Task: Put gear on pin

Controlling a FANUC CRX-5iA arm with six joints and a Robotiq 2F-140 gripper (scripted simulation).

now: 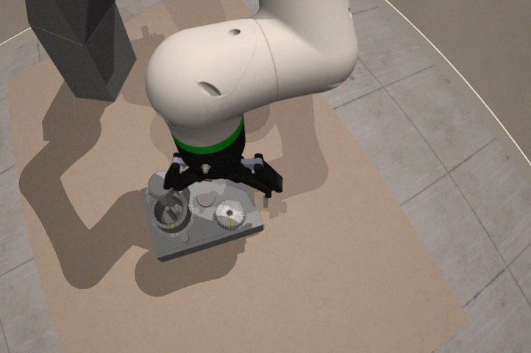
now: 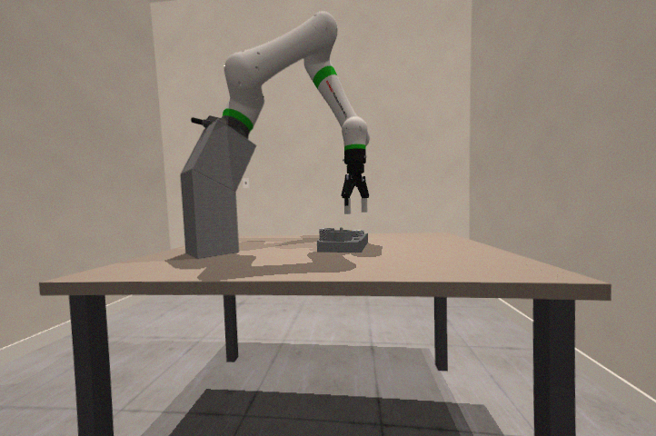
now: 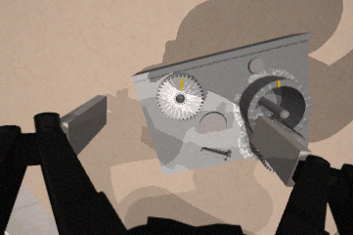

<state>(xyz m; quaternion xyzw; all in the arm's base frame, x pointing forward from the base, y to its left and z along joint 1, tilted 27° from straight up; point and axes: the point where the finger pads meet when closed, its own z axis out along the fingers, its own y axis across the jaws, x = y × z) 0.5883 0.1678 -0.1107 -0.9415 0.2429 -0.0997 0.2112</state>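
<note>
The gear lies 10 cm below my hand. From my hand the other things lie so: round disc (6 cm behind, 3 cm to the right, 11 cm below); bolt (11 cm behind, 3 cm to the right, 10 cm below).
</note>
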